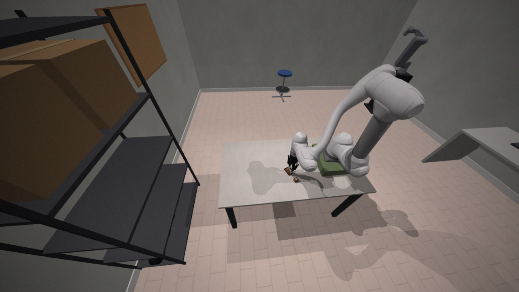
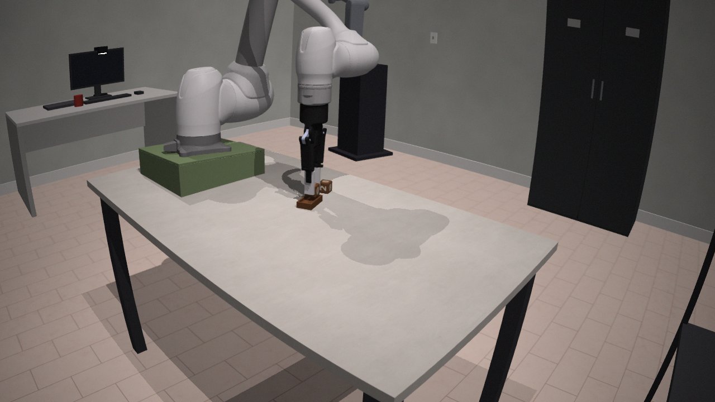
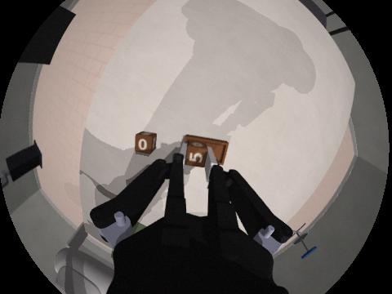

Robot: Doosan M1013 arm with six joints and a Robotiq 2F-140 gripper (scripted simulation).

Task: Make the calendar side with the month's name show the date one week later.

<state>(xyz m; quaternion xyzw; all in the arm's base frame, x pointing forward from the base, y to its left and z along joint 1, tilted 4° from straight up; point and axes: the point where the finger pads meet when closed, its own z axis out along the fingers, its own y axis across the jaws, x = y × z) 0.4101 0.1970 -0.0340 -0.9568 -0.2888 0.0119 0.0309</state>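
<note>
The brown tray is 50 mm below my hand, 20 mm to the right of it and 10 mm ahead of it. From my hand the other things lie so: brown cube 30 mm below.
</note>
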